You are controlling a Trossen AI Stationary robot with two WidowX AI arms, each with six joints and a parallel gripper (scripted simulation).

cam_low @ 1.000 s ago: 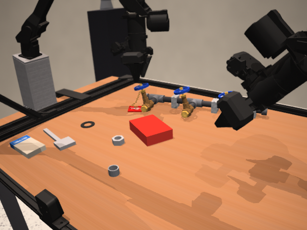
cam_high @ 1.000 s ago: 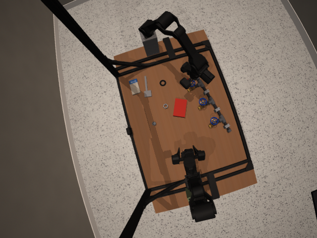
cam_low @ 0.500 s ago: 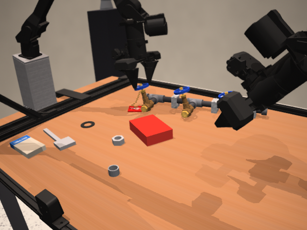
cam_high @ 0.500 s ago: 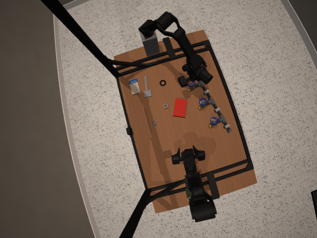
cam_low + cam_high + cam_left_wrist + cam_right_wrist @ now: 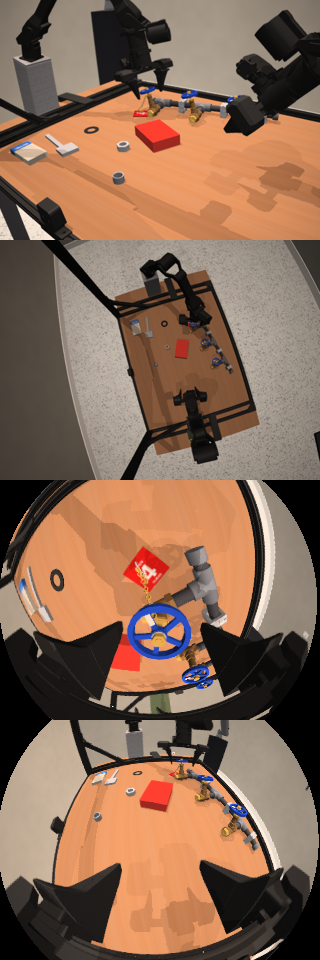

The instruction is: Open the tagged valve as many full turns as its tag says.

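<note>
Now: left hand 1 cm past the red tag, 4 cm to the right of it and 10 cm above it. Also, from my left hand: box: 38 cm behind, 12 cm to the left, 10 cm below; red block: 12 cm behind, 12 cm to the right, 9 cm below; grey t-shaped piece: 30 cm behind, 8 cm to the left, 10 cm below.
</note>
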